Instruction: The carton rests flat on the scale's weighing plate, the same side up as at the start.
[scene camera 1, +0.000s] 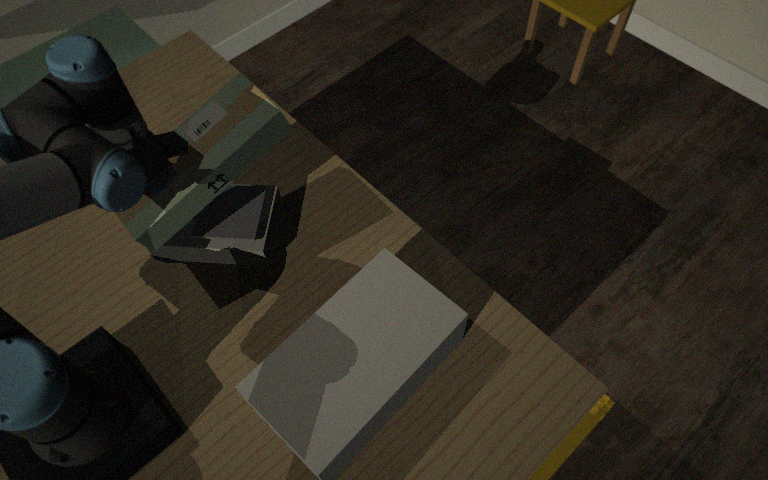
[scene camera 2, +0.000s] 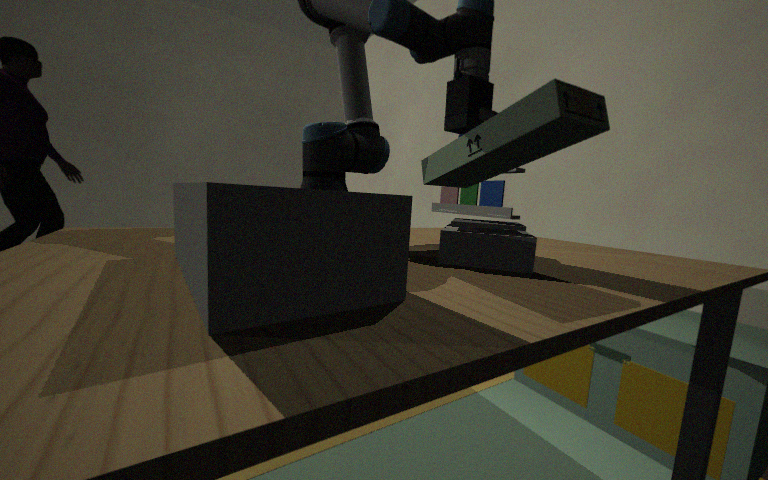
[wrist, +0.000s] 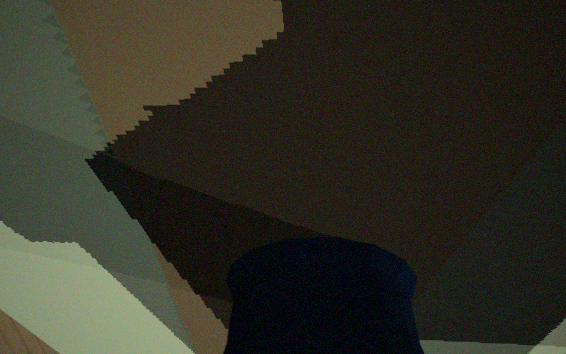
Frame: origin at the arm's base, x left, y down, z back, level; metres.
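Seen in the pictures: end effector, tool point: (wrist: 309, 266); arm's base, origin of the base link: (scene camera 1: 80, 418).
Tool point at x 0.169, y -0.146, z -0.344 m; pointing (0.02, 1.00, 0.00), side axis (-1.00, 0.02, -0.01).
Offsets run from my tool point to a thing's middle. "spot": to the spot under its first point. Level surfaces: height alone.
The green carton @(dx -0.009, dy -0.004, dz -0.089 m) (scene camera 1: 249, 135) (scene camera 2: 515, 127) (wrist: 40, 75), with brown tape and a barcode label on top and printed arrows pointing up on its side, hangs in the air about level. My suction cup (scene camera 1: 160, 185) (scene camera 2: 461, 134) (wrist: 322, 300) is on its top face, so the gripper is shut on the carton. The grey scale @(dx +0.000, dy +0.182, dz -0.071 m) (scene camera 1: 195, 254) (scene camera 2: 487, 251) stands on the table with its dark weighing plate @(spot: dx -0.058, dy +0.143, dz -0.095 m) (scene camera 1: 237, 217) on top. In scene camera 2 a gap shows between carton and scale. In scene camera 1 the carton covers the scale's upper left part. The scale does not clearly show in the wrist view.
A large grey box @(dx -0.444, dy +0.162, dz -0.039 m) (scene camera 1: 390, 322) (scene camera 2: 305, 254) stands on the wooden table @(dy +0.221 m) (scene camera 1: 50, 271) (scene camera 2: 147, 390) beside the scale. A wall shelf (scene camera 2: 472, 209) holds pink, green and blue items behind the scale. A person (scene camera 2: 22, 130) stands at the far left, and a yellow chair (scene camera 1: 591, 11) behind the table.
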